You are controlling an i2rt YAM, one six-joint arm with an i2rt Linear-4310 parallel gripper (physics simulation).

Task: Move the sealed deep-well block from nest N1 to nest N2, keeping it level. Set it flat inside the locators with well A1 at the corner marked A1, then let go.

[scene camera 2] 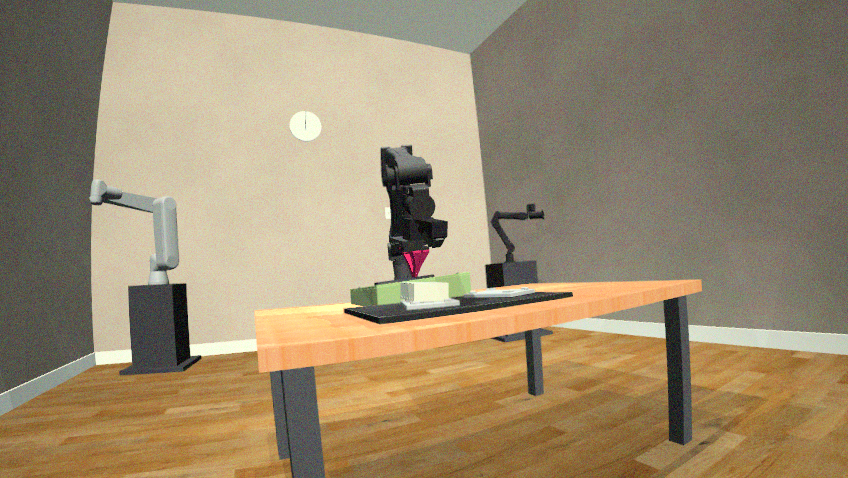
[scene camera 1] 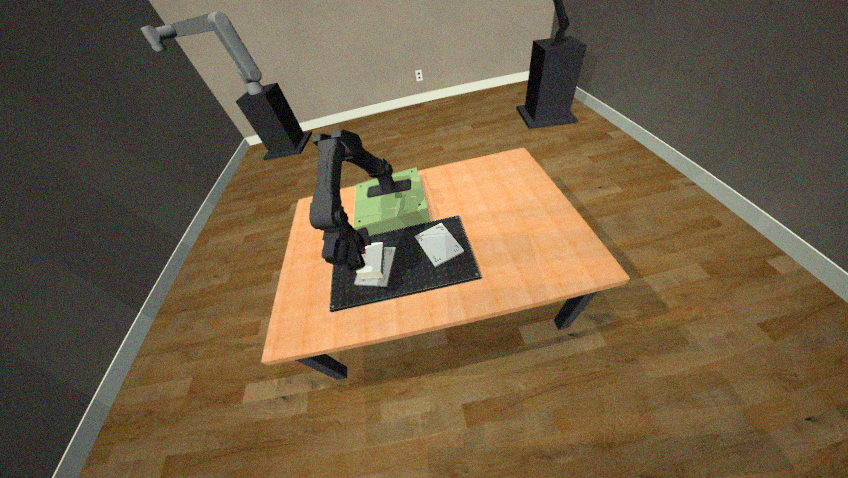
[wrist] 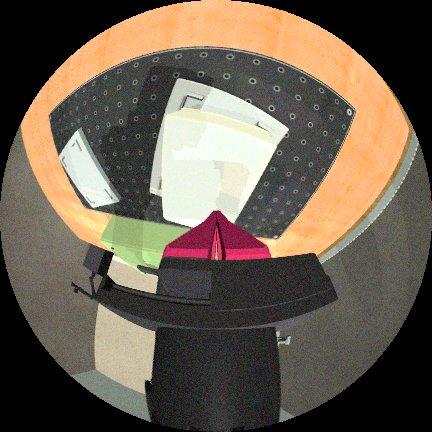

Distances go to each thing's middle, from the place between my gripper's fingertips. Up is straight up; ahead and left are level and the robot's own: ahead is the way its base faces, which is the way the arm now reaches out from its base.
Scene:
Now: the cream block (scene camera 2: 412, 291) 10 mm ahead of my hand, 20 mm to the left of it and 40 mm below it.

